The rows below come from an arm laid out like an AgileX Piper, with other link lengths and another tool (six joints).
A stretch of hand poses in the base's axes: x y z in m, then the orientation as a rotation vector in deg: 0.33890 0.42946 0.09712 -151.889 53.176 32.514; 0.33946 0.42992 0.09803 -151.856 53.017 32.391; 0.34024 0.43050 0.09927 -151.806 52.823 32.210; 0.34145 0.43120 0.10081 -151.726 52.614 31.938; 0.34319 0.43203 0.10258 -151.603 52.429 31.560; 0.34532 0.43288 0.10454 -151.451 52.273 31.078; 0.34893 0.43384 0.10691 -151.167 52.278 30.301; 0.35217 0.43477 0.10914 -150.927 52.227 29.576; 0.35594 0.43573 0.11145 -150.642 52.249 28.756; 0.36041 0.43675 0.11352 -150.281 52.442 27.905; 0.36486 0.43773 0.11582 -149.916 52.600 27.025; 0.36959 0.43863 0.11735 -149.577 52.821 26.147
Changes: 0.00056 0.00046 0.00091 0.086 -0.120 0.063; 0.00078 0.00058 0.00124 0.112 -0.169 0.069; 0.00121 0.00070 0.00154 0.139 -0.239 0.054; 0.00174 0.00083 0.00177 0.160 -0.314 0.010; 0.00213 0.00085 0.00196 0.166 -0.384 -0.031; 0.00361 0.00096 0.00237 0.197 -0.576 -0.215; 0.00324 0.00093 0.00223 0.181 -0.546 -0.158; 0.00377 0.00096 0.00231 0.182 -0.604 -0.231; 0.00447 0.00102 0.00207 0.176 -0.603 -0.364; 0.00445 0.00098 0.00230 0.186 -0.631 -0.350; 0.00473 0.00090 0.00153 0.134 -0.613 -0.378
